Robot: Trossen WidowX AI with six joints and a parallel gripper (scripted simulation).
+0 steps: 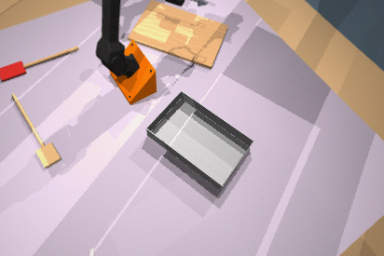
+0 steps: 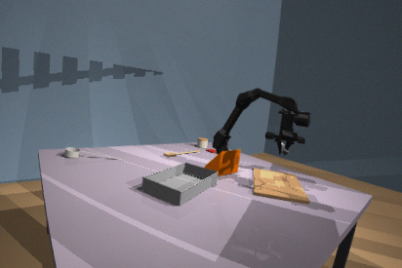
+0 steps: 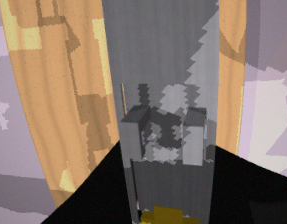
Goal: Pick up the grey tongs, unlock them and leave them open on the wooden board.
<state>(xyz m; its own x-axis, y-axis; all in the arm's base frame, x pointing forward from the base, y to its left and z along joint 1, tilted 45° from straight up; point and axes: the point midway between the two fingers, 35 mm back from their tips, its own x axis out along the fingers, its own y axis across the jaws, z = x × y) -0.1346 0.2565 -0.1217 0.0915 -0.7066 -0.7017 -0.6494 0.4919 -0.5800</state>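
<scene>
Now: gripper tip 150 mm above the wooden board. From my gripper tip the other things lie so: yellow lock piece 40 mm above; roasting tin 460 mm ahead, 170 mm to the right, 130 mm below; red spatula 570 mm to the right, 150 mm below, 90 mm behind.
</scene>
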